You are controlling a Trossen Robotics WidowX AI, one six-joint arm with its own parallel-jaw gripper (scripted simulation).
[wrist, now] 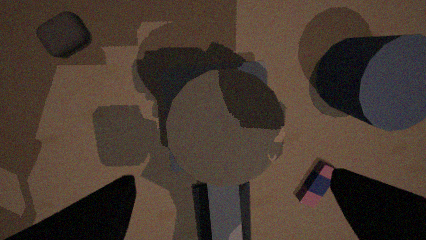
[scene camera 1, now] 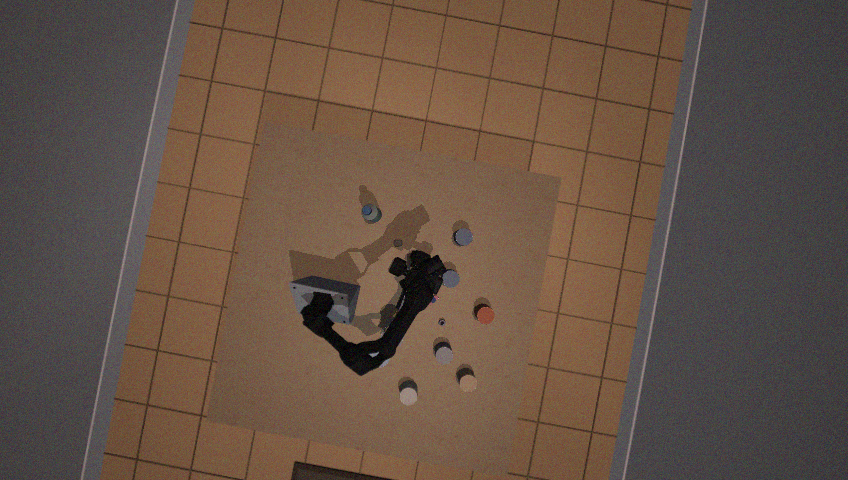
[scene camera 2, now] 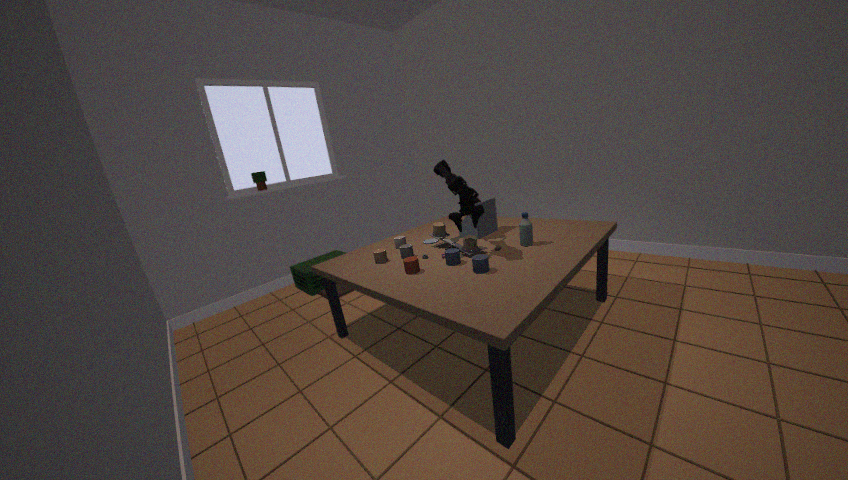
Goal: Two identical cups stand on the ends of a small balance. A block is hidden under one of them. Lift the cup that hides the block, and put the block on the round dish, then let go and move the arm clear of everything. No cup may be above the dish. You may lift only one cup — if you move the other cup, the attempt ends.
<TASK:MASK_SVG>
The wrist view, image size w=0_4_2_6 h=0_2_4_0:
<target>my gripper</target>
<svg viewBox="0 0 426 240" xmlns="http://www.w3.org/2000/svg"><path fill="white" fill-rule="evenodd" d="M135 178L132 175L123 175L67 208L59 210L59 212L49 216L47 219L41 220L28 229L26 228L4 240L124 240L136 199ZM333 169L330 182L331 191L359 240L426 240L425 197L404 189L401 190L373 178L367 178L344 168Z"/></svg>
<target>grey lump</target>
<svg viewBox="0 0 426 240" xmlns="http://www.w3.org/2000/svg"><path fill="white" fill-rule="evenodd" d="M75 13L63 11L37 28L37 37L51 56L61 58L88 43L89 32Z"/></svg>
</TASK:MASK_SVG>
